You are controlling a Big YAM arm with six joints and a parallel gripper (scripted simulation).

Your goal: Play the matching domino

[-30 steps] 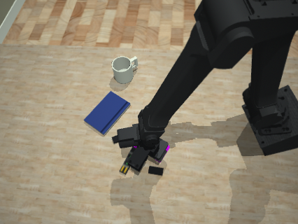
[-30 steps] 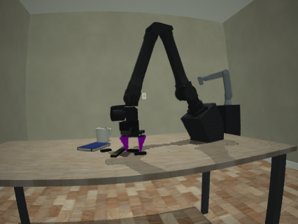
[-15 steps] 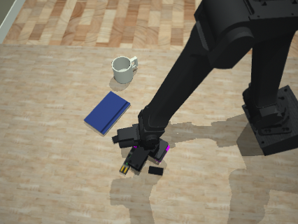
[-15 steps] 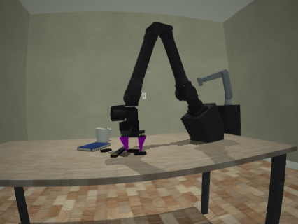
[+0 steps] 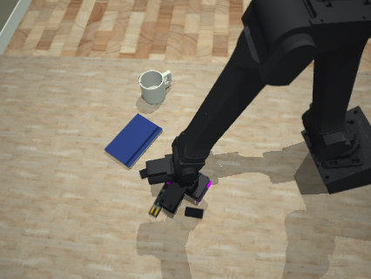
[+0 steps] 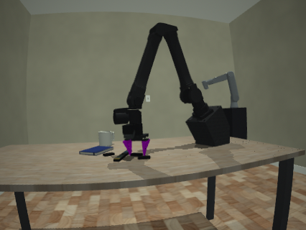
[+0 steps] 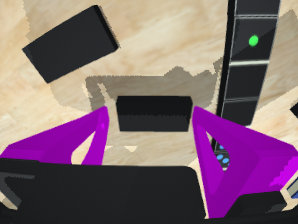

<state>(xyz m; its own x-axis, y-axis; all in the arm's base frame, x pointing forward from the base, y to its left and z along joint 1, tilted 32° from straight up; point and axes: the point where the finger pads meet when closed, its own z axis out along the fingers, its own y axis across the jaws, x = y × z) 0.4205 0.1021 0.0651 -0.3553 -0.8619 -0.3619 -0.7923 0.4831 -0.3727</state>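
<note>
The black domino is right at my hand. The rest, counted from my hand: white mug: 340 mm to the right, 170 mm ahead, 30 mm above; then blue book: 210 mm ahead, 140 mm to the right.
</note>
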